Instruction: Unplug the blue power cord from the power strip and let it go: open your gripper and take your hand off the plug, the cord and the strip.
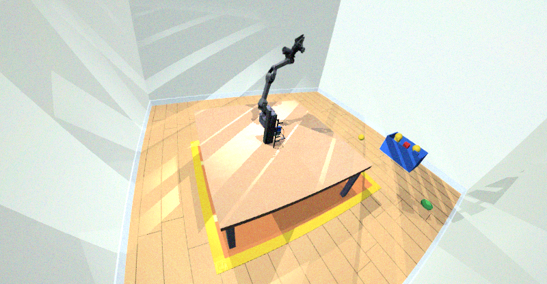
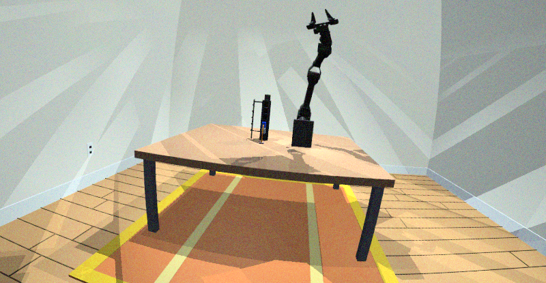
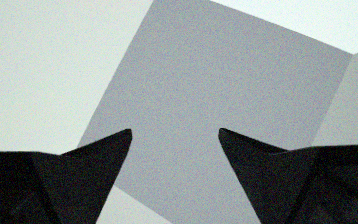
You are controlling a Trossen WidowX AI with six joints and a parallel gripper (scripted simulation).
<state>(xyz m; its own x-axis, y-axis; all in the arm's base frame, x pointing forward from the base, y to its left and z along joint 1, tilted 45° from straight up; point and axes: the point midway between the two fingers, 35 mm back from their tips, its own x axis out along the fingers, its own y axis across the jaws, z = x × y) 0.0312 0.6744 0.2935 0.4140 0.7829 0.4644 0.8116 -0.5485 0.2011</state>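
Now: the blue plug 720 mm below my gripper tip, 330 mm to the right of it and 270 mm ahead of it. Round my gripper tip: thin dark upright rod: 710 mm below, 390 mm to the right, 350 mm ahead.
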